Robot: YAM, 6 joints.
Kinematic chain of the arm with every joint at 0, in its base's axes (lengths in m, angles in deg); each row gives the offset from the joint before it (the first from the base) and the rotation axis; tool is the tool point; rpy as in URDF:
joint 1: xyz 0 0 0.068 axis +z
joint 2: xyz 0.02 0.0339 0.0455 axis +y
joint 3: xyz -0.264 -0.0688 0 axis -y
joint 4: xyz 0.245 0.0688 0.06 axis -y
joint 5: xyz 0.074 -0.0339 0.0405 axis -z
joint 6: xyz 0.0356 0 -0.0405 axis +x
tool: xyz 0 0 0 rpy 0 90 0
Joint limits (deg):
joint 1: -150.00..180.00
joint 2: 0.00..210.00
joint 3: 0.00..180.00
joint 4: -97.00..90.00
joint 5: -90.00..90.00
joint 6: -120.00..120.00
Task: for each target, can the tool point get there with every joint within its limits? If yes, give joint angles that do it. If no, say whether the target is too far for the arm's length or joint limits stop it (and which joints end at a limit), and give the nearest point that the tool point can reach.
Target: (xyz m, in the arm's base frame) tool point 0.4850 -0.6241 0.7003
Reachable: no: too far | nearest point 0.3178 -0.4089 0.4927 | short by 0.343 m
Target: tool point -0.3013 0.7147 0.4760
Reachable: no: too far | nearest point -0.2270 0.5384 0.3842 | short by 0.212 m
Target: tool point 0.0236 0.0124 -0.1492
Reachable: yes | joints 25.41 189.10 50.11 -33.20 -1.75 -96.97
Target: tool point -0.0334 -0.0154 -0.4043
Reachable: no: joint limits stop it (at a limit: joint 1, joint 2) | nearest point -0.0649 -0.0363 -0.3356 | short by 0.078 m
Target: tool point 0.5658 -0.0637 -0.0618
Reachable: yes | joints -8.00 185.18 127.82 69.59 -26.13 -71.34
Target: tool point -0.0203 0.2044 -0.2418
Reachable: yes | joints 96.28 180.52 65.56 9.30 3.58 -37.97
